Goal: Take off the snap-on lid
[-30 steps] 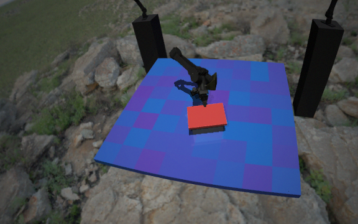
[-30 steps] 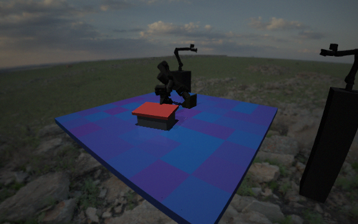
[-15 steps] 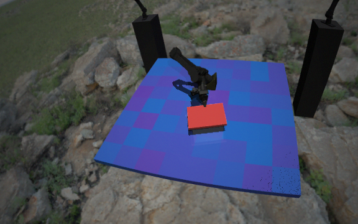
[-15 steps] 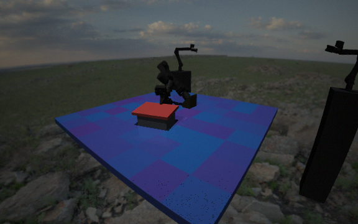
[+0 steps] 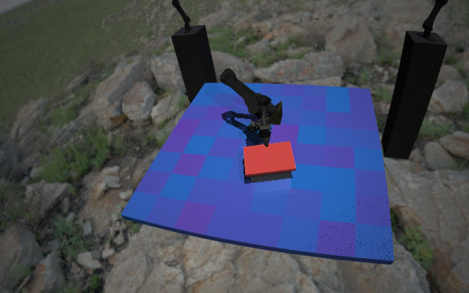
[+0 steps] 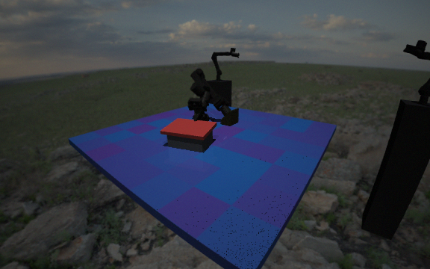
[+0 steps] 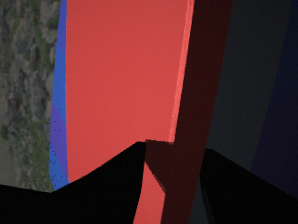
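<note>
Now: the red lid 70 mm ahead of my gripper tip and 20 mm to the left of it. Also, from my gripper tip: storage box: 70 mm ahead, 50 mm below, 20 mm to the left.
</note>
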